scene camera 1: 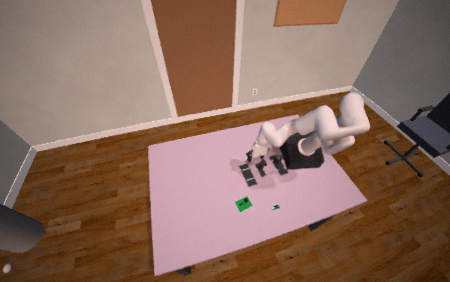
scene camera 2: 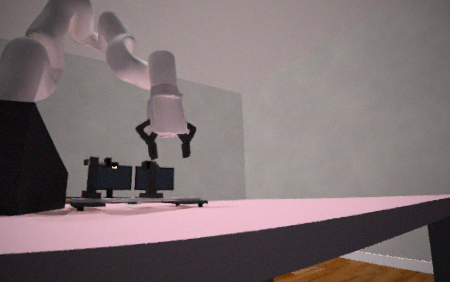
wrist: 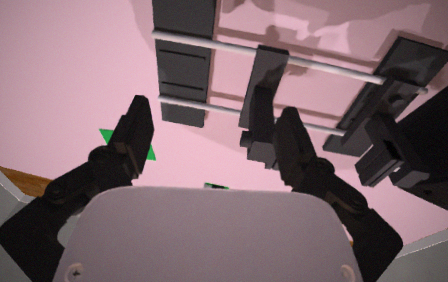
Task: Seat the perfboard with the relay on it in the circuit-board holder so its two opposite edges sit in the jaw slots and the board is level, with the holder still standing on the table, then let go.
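Pixels of known places: gripper, between the fingertips: (scene camera 1: 254, 159) (scene camera 2: 171, 158) (wrist: 215, 117); arm's base, origin of its link: (scene camera 1: 306, 147).
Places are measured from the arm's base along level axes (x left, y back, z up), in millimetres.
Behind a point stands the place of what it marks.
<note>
The circuit-board holder (scene camera 1: 247, 175) @(y -444, x -24, z -107 mm) (scene camera 2: 155, 179) @(y -352, x -36, z -53 mm) (wrist: 182, 72) @(y -437, x -30, z -107 mm) stands on the table, with dark cross plates, pale rods and two upright dark jaws. No board shows between the jaws in the wrist view. A green board with dark parts (scene camera 1: 243, 204) @(y -559, x 139, z -122 mm) (wrist: 151, 153) @(y -514, x 149, z -122 mm) lies flat on the table, apart from the holder; the left finger partly covers it in the wrist view. A smaller green board (scene camera 1: 276, 207) @(y -384, x 240, z -122 mm) (wrist: 216, 186) @(y -389, x 228, z -120 mm) lies nearby. I cannot tell for certain which carries the relay. My gripper (scene camera 1: 254, 159) @(y -383, x -60, z 1 mm) (scene camera 2: 170, 156) @(y -383, x -60, z 1 mm) (wrist: 215, 117) @(y -383, x -60, z 1 mm) is open and empty, above the holder's outer part.
The pink table (scene camera 1: 195, 200) @(y -819, x -6, z -123 mm) (scene camera 2: 260, 215) @(y -353, x -387, z -124 mm) (wrist: 65, 65) @(y -607, x -15, z -123 mm) bears everything. The black robot base (scene camera 1: 305, 161) @(y -58, x 78, z -38 mm) (scene camera 2: 30, 165) @(y -89, x -148, z -48 mm) stands close beside the holder's inner end. An office chair (scene camera 1: 425, 131) stands off the table at the right, and a grey cylinder (scene camera 1: 19, 229) at the far left.
</note>
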